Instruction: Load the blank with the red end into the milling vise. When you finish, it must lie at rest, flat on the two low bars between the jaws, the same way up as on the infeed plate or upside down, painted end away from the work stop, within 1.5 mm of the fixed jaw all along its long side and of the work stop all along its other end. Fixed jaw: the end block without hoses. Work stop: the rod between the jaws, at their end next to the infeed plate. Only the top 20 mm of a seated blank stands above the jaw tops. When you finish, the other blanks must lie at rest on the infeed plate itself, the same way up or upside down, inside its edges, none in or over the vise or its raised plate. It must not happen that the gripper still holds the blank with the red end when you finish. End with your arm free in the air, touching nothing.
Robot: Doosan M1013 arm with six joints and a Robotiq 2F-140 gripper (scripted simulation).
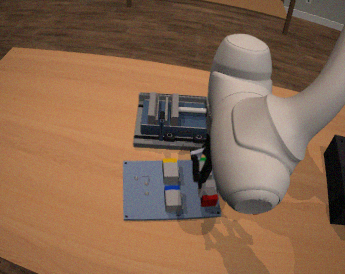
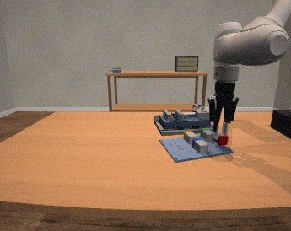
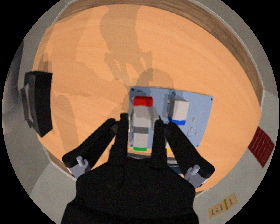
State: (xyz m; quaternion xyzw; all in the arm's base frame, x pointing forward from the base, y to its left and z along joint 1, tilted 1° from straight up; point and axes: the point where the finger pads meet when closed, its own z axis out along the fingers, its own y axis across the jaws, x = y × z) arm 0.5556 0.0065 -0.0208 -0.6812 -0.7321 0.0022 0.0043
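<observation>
The blue-ended blank lies 90 mm ahead of my hand and 60 mm below it. Also, from my hand: green-ended blank (10 mm ahead, 90 mm to the right, 60 mm below); yellow-ended blank (100 mm ahead, 80 mm to the right, 60 mm below); hose block (50 mm behind, 270 mm to the right, 10 mm below).
</observation>
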